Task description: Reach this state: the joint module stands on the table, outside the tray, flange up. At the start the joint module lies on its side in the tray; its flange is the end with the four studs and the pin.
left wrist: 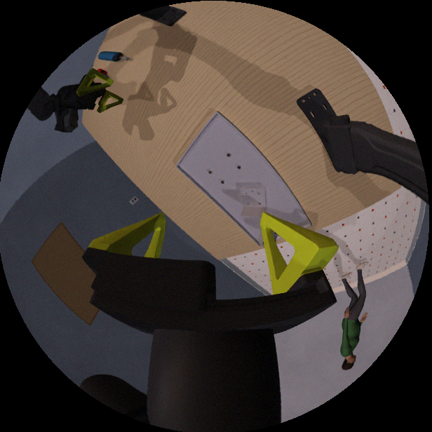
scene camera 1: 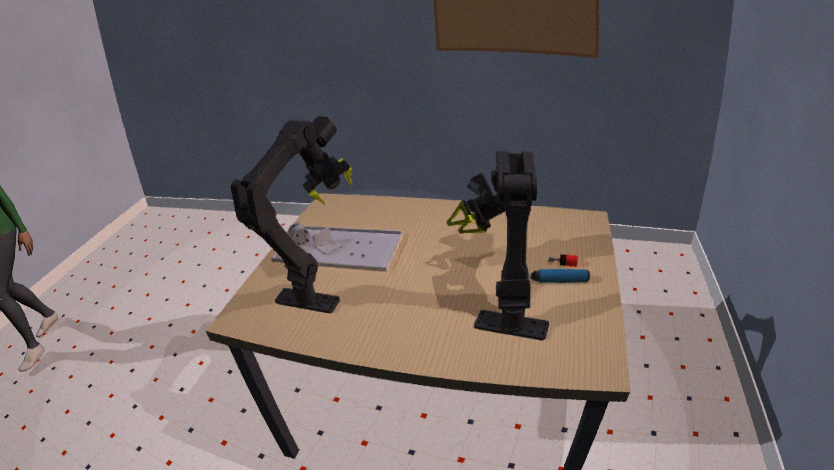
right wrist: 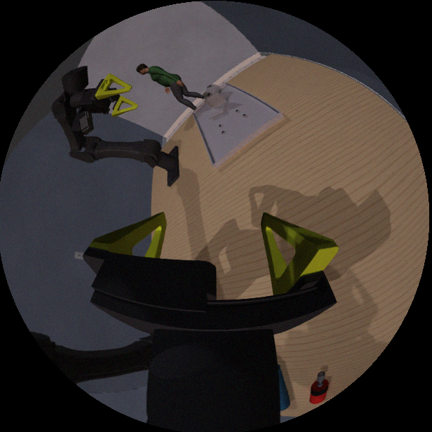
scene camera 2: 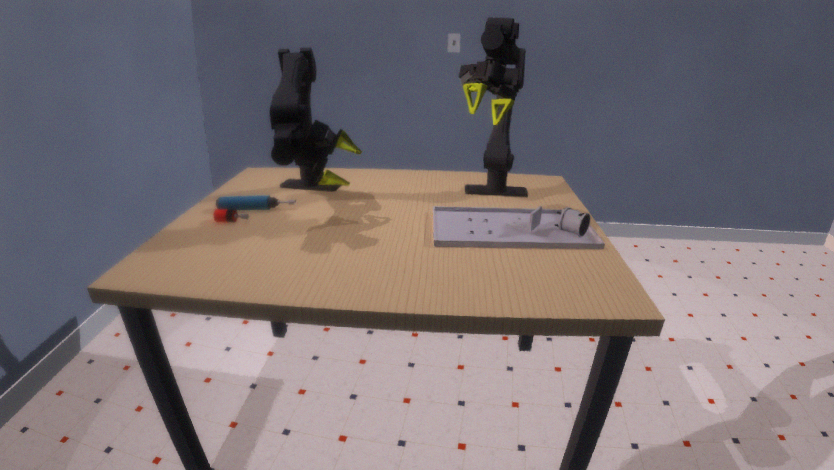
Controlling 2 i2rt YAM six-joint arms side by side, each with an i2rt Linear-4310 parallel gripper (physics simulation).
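Places are measured from the left arm's base along level axes (x left, y ahead, z down), in centimetres.
Pixels of known places: left gripper, fingertip midpoint: (scene camera 1: pixel 337 193) (scene camera 2: pixel 484 119); right gripper, fingertip midpoint: (scene camera 1: pixel 453 228) (scene camera 2: pixel 355 168); left arm's base at its link origin: (scene camera 1: pixel 306 301) (scene camera 2: pixel 495 191); right arm's base at its link origin: (scene camera 1: pixel 511 326) (scene camera 2: pixel 310 186).
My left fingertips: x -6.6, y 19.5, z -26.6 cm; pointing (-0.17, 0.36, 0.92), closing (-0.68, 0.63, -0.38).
Observation:
Ahead of a thing's pixels: the offset from my left fingertips to its middle.
The joint module @(dx +23.7, dy +10.7, dz +23.0 cm) (scene camera 1: pixel 299 234) (scene camera 2: pixel 574 221) (right wrist: pixel 214 91) is a light grey cylinder with a dark end, lying on its side in the tray @(dx +8.8, dy +9.5, dz +25.8 cm) (scene camera 1: pixel 376 251) (scene camera 2: pixel 452 233) (left wrist: pixel 205 145) (right wrist: pixel 250 125), near the end by the table's edge. Its studs and pin are too small to make out. In the left wrist view a finger hides most of it. My left gripper (scene camera 1: pixel 337 192) (scene camera 2: pixel 484 117) (left wrist: pixel 212 217) (right wrist: pixel 134 98) is open and empty, high above the tray. My right gripper (scene camera 1: pixel 454 227) (scene camera 2: pixel 354 168) (left wrist: pixel 117 92) (right wrist: pixel 213 217) is open and empty above the table, well away from the module.
A pale bracket plate @(dx +11.4, dy +8.6, dz +23.4 cm) (scene camera 1: pixel 323 240) (scene camera 2: pixel 535 218) stands in the tray beside the module. A blue tool @(dx -64.2, dy +2.9, dz +24.6 cm) (scene camera 1: pixel 561 275) (scene camera 2: pixel 243 202) (left wrist: pixel 110 56) and a smaller red tool @(dx -67.4, dy +12.3, dz +24.9 cm) (scene camera 1: pixel 569 260) (scene camera 2: pixel 225 215) (right wrist: pixel 318 392) lie near my right arm. A person (left wrist: pixel 351 335) (right wrist: pixel 164 77) is beyond the table.

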